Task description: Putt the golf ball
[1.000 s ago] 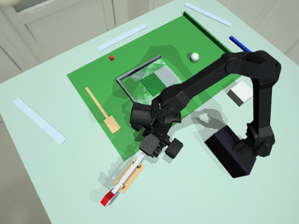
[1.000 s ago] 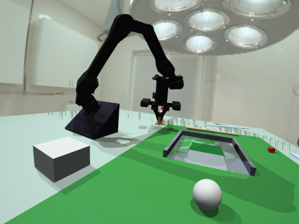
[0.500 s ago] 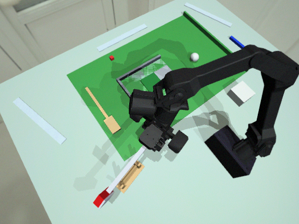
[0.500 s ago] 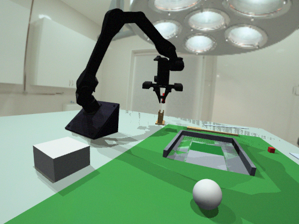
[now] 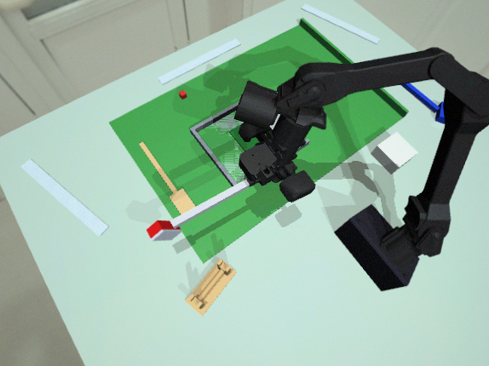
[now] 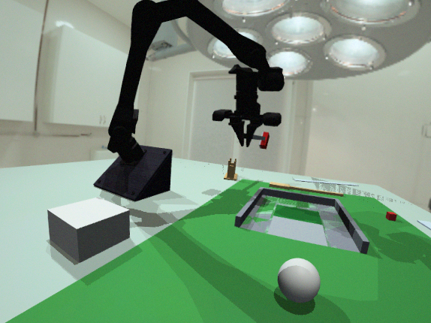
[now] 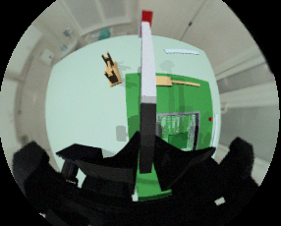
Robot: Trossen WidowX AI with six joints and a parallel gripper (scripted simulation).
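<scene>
My gripper tip is 39 cm to the left of the white block, 12 cm past it and 12 cm above it. Round my gripper tip: tan stand: 21 cm to the left, 11 cm below, 9 cm behind; green mat: 19 cm ahead, 18 cm to the right, 14 cm below; red putter: 11 cm to the left, 3 cm above, 1 cm ahead.
</scene>
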